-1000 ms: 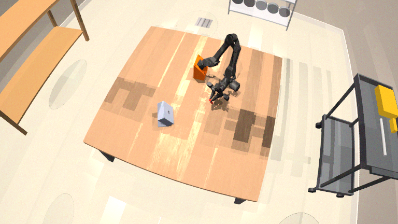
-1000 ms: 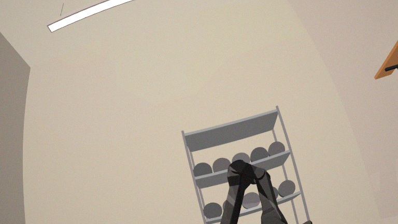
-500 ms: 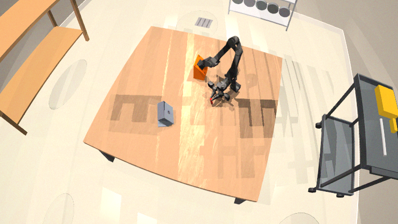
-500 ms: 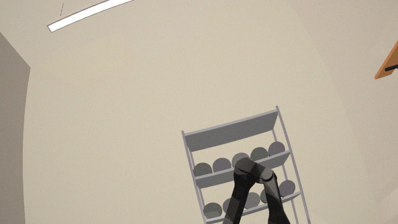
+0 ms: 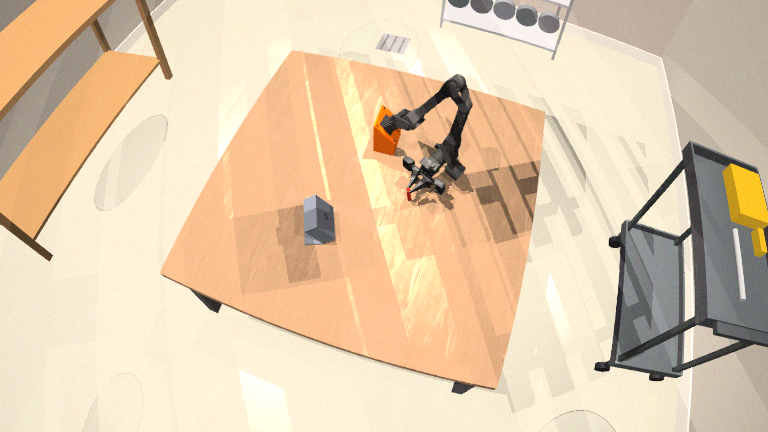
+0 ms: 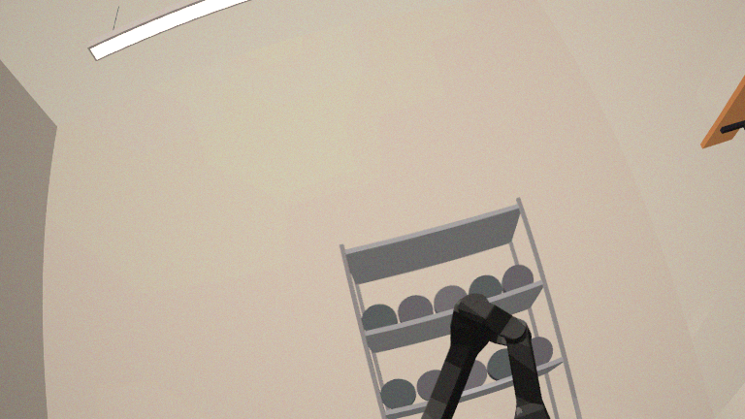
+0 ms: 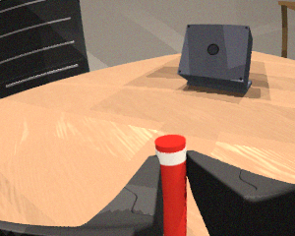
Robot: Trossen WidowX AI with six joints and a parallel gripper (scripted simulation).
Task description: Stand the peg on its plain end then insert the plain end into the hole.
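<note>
My gripper tip is 1 cm above the red peg. Also, from my gripper tip: grey sloped panel: 23 cm ahead, 24 cm to the right, 1 cm below.
</note>
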